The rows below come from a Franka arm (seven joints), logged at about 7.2 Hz.
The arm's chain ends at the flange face. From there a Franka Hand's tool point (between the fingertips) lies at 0.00 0.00 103.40 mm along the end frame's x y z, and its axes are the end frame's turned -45 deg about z.
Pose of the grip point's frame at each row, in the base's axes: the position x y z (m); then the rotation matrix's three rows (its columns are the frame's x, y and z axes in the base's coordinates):
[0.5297 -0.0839 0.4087], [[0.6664 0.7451 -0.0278], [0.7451 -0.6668 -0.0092], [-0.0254 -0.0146 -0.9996]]
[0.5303 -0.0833 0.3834], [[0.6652 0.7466 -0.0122], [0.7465 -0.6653 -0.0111], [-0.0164 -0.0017 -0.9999]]
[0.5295 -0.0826 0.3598], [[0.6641 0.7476 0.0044], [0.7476 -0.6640 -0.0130], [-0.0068 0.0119 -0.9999]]
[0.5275 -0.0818 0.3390], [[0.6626 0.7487 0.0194], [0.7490 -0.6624 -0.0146], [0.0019 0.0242 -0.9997]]
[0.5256 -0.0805 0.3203], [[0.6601 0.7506 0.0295], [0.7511 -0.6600 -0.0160], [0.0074 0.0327 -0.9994]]
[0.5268 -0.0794 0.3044], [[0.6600 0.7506 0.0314], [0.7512 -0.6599 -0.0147], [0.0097 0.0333 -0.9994]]
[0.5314 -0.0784 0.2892], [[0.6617 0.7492 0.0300], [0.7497 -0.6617 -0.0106], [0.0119 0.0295 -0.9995]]
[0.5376 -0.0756 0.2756], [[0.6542 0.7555 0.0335], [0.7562 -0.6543 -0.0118], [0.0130 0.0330 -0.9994]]
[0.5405 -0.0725 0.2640], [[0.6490 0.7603 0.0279], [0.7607 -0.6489 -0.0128], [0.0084 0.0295 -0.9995]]
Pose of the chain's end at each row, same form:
[0.5326 -0.0829 0.5121], [[0.9981 0.0556 -0.0278], [0.0554 -0.9984 -0.0092], [-0.0283 0.0076 -0.9996]]
[0.5316 -0.0822 0.4868], [[0.9983 0.0576 -0.0122], [0.0574 -0.9983 -0.0111], [-0.0128 0.0104 -0.9999]]
[0.5290 -0.0813 0.4632], [[0.9982 0.0590 0.0044], [0.0591 -0.9982 -0.0130], [0.0036 0.0132 -0.9999]]
[0.5255 -0.0803 0.4424], [[0.9979 0.0609 0.0194], [0.0612 -0.9980 -0.0146], [0.0185 0.0158 -0.9997]]
[0.5225 -0.0788 0.4236], [[0.9975 0.0640 0.0295], [0.0644 -0.9978 -0.0160], [0.0284 0.0179 -0.9994]]
[0.5236 -0.0779 0.4077], [[0.9974 0.0641 0.0314], [0.0646 -0.9978 -0.0147], [0.0304 0.0167 -0.9994]]
[0.5283 -0.0773 0.3925], [[0.9977 0.0619 0.0300], [0.0622 -0.9980 -0.0106], [0.0293 0.0124 -0.9995]]
[0.5341 -0.0744 0.3789], [[0.9968 0.0716 0.0335], [0.0721 -0.9974 -0.0118], [0.0325 0.0141 -0.9994]]
[0.5376 -0.0712 0.3673], [[0.9965 0.0787 0.0279], [0.0791 -0.9967 -0.0128], [0.0268 0.0149 -0.9995]]

